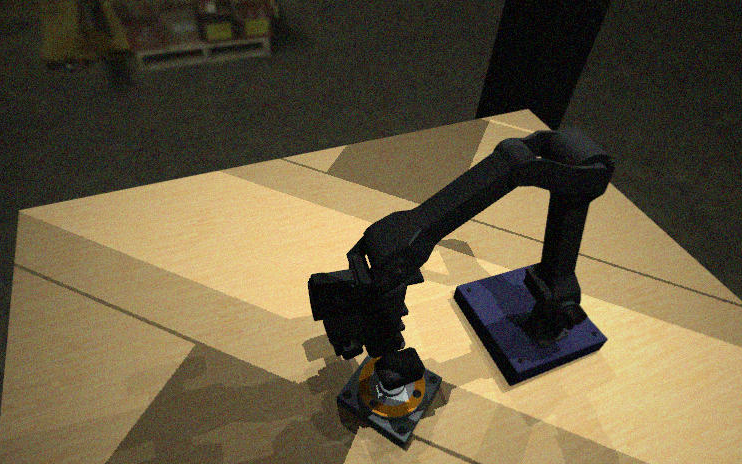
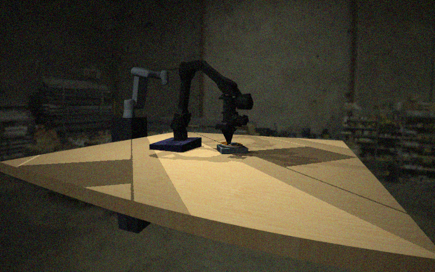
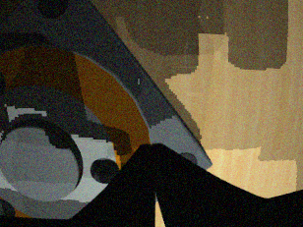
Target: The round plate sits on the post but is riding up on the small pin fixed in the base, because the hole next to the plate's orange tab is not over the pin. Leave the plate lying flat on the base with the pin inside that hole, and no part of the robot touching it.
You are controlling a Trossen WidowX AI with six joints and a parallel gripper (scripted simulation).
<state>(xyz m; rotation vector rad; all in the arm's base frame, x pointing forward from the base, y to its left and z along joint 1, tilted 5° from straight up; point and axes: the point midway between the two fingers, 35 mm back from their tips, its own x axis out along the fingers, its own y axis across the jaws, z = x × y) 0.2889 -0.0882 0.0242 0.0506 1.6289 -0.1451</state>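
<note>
The round plate is 3 cm to the left of my gripper tip and 1 cm behind it. From my gripper tip the other things lie so: base (5 cm to the left, 2 cm below).
</note>
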